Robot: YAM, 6 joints.
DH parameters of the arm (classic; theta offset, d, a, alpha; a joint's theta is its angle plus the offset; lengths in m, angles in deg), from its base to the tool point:
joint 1: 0 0.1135 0.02 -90
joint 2: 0 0 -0.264 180
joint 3: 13.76 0 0.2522 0
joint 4: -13.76 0 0.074 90
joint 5: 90 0 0 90
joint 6: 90 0.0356 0 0
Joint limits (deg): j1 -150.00..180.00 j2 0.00..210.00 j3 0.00..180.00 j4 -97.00..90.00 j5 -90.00..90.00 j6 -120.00..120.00
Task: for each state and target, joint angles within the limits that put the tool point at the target. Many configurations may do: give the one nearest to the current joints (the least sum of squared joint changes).
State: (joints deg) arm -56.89 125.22 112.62 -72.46 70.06 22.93
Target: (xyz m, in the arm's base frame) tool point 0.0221 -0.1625 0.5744
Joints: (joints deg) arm -70.22 81.34 133.73 -73.86 73.77 22.93
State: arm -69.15 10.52 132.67 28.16 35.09 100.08
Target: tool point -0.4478 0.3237 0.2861
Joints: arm -38.13 0.78 133.69 29.76 37.99 100.08
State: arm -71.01 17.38 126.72 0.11 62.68 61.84
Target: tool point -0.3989 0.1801 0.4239
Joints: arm -28.58 7.46 123.03 -2.29 66.49 61.84
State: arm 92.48 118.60 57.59 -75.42 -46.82 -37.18
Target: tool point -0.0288 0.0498 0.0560
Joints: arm 96.11 134.50 18.94 -65.05 -40.96 -37.18
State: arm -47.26 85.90 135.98 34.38 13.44 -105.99
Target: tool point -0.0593 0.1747 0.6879
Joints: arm -73.08 61.79 142.18 43.84 9.53 -105.99
